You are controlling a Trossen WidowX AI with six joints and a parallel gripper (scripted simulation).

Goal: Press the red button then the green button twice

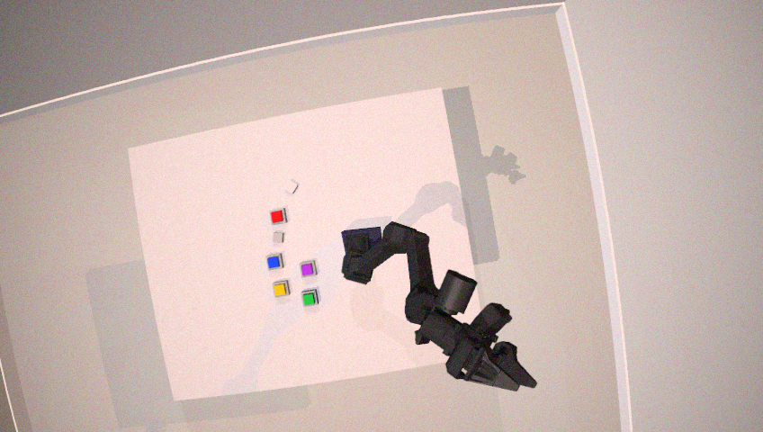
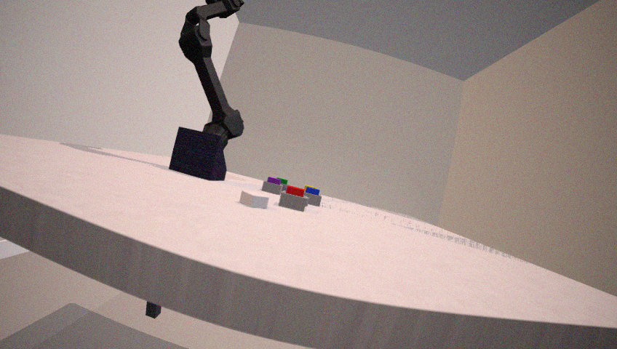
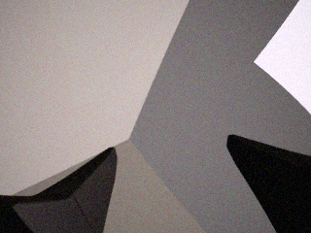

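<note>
My gripper tip is now 710 mm above the red button, 520 mm short of it and 340 mm to the left of it. From my gripper tip the other things lie so: yellow button (710 mm below, 540 mm ahead, 100 mm to the right); purple button (710 mm below, 440 mm ahead, 160 mm to the right); green button (710 mm below, 450 mm ahead, 60 mm to the right).
</note>
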